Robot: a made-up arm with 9 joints. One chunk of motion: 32 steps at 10 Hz.
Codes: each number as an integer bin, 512 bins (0 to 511) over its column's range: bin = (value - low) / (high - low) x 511, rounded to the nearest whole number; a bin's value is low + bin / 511 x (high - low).
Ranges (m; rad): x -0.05..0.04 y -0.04..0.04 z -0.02..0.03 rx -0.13..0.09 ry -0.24..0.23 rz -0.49..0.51
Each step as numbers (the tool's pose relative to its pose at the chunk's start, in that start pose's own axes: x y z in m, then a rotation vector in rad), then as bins.
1 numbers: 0.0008 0.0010 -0.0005 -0.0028 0.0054 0.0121
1 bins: 288 262 199 295 267 257
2 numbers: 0.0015 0.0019 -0.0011 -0.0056 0.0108 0.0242
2 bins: 292 268 193 289 273 263
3 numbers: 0.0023 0.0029 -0.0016 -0.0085 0.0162 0.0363
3 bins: 297 274 188 282 279 269
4 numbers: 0.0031 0.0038 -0.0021 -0.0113 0.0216 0.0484
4 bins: 301 280 183 276 284 275
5 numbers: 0.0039 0.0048 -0.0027 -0.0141 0.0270 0.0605
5 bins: 306 286 177 269 290 281
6 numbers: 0.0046 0.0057 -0.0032 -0.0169 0.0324 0.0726
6 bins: 310 292 172 263 296 287
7 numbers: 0.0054 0.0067 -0.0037 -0.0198 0.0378 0.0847
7 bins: 315 298 167 256 302 294
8 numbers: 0.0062 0.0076 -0.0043 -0.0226 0.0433 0.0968
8 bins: 319 304 160 249 308 300
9 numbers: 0.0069 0.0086 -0.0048 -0.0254 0.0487 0.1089
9 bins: 323 310 155 243 314 306
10 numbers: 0.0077 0.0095 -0.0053 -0.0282 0.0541 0.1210
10 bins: 328 316 150 236 320 312
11 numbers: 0.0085 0.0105 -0.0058 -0.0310 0.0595 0.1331
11 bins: 332 323 145 230 326 318
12 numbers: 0.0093 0.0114 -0.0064 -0.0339 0.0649 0.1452
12 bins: 337 328 139 223 331 325
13 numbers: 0.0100 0.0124 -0.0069 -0.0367 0.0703 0.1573
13 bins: 341 335 134 217 337 331
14 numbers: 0.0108 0.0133 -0.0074 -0.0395 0.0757 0.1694
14 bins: 345 340 129 210 343 337
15 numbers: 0.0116 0.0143 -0.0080 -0.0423 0.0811 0.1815
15 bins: 350 347 123 204 349 343
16 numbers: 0.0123 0.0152 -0.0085 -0.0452 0.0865 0.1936
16 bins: 354 353 118 197 355 349
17 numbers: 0.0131 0.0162 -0.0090 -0.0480 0.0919 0.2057
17 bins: 358 359 112 190 361 356
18 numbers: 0.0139 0.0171 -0.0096 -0.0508 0.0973 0.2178
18 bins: 363 365 106 184 367 362
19 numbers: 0.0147 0.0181 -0.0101 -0.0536 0.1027 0.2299
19 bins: 367 371 101 177 373 368
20 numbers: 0.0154 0.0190 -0.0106 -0.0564 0.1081 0.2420
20 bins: 371 377 96 171 378 374
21 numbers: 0.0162 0.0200 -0.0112 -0.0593 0.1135 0.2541
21 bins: 376 383 90 164 384 380
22 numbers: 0.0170 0.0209 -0.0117 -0.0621 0.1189 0.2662
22 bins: 380 389 85 158 390 386
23 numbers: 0.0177 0.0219 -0.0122 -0.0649 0.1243 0.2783
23 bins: 384 395 80 151 396 393
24 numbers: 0.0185 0.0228 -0.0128 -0.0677 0.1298 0.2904
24 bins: 389 401 74 145 402 399
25 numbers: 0.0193 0.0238 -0.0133 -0.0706 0.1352 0.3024
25 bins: 393 408 68 138 408 405
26 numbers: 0.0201 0.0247 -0.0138 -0.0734 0.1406 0.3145
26 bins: 398 413 63 131 414 411
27 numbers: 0.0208 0.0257 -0.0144 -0.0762 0.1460 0.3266
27 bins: 402 420 57 125 420 417
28 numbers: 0.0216 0.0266 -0.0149 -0.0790 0.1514 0.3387
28 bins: 407 425 52 118 426 423
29 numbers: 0.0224 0.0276 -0.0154 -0.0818 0.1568 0.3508
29 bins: 411 432 47 112 431 430
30 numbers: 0.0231 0.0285 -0.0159 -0.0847 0.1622 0.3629
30 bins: 415 438 42 105 437 436
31 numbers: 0.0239 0.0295 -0.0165 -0.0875 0.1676 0.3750
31 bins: 420 444 36 99 443 442
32 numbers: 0.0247 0.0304 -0.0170 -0.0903 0.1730 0.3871
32 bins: 424 450 31 92 449 448
